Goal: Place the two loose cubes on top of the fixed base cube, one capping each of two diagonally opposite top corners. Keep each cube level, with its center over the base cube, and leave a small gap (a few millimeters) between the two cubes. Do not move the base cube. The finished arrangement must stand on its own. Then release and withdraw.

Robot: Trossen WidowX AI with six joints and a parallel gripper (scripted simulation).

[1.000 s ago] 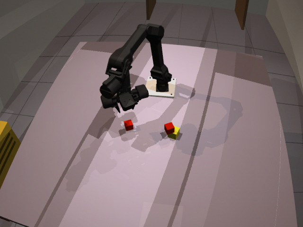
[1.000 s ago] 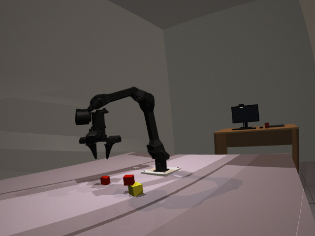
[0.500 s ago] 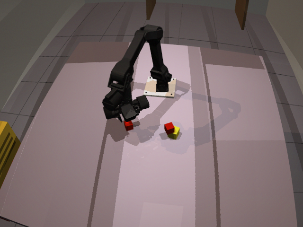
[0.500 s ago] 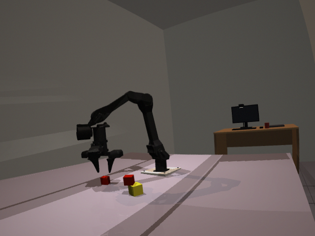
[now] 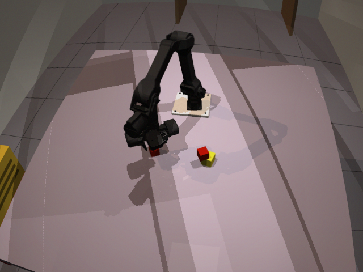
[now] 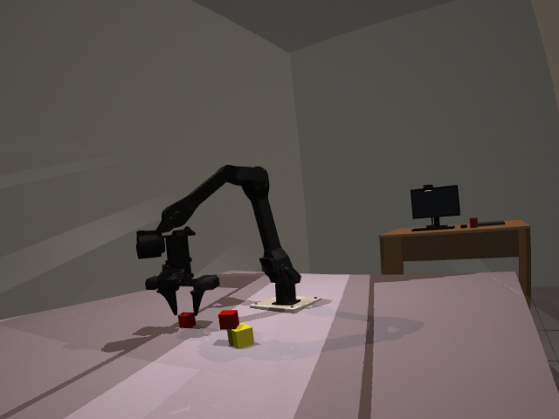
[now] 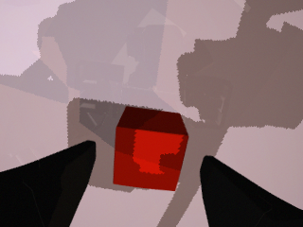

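Now: gripper tip 40 mm short of the yellow base cube, 200 mm to the right of it and 10 mm above it.
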